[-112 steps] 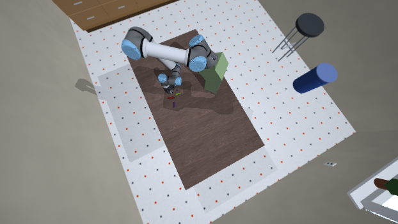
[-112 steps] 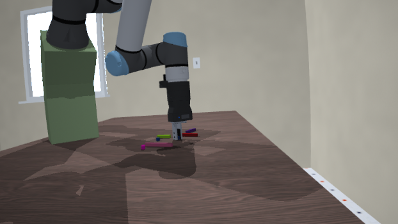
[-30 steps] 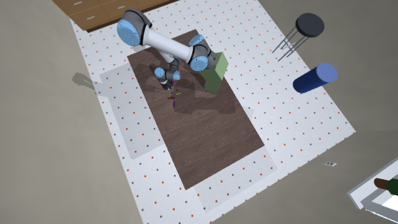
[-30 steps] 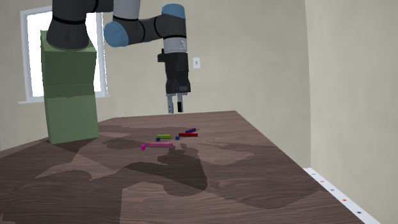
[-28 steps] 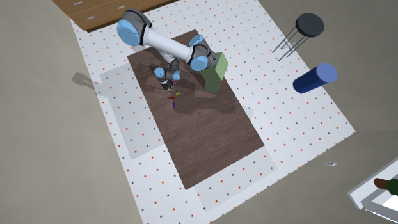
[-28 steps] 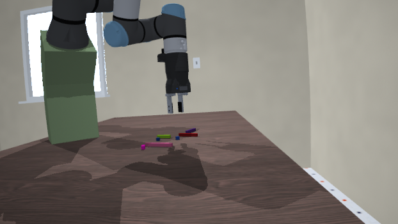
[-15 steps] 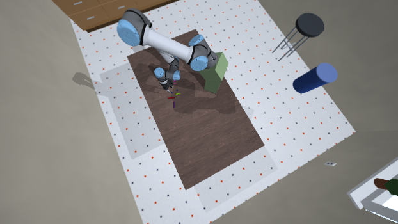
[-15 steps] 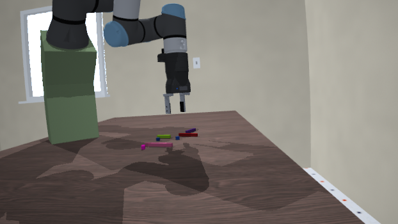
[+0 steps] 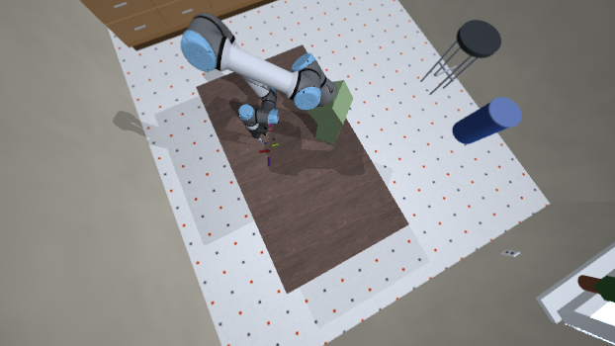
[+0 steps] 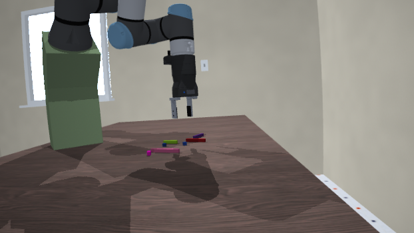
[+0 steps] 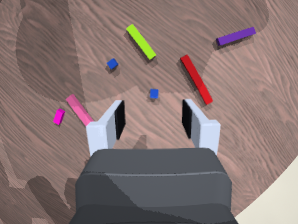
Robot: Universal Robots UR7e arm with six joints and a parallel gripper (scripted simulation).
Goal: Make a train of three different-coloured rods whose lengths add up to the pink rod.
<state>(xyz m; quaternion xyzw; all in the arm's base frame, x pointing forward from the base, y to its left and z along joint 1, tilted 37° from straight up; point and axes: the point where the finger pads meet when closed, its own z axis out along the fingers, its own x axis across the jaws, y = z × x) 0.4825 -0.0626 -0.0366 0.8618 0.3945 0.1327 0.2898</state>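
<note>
Right now my hand is 8 cm past the magenta rod, 12 cm to the left of it and 10 cm above it. From my hand the other things lie so: lime rod 6 cm behind, 4 cm to the left, 10 cm below; red rod 3 cm ahead, 5 cm to the left, 10 cm below; blue rod 7 cm behind, 10 cm below.
</note>
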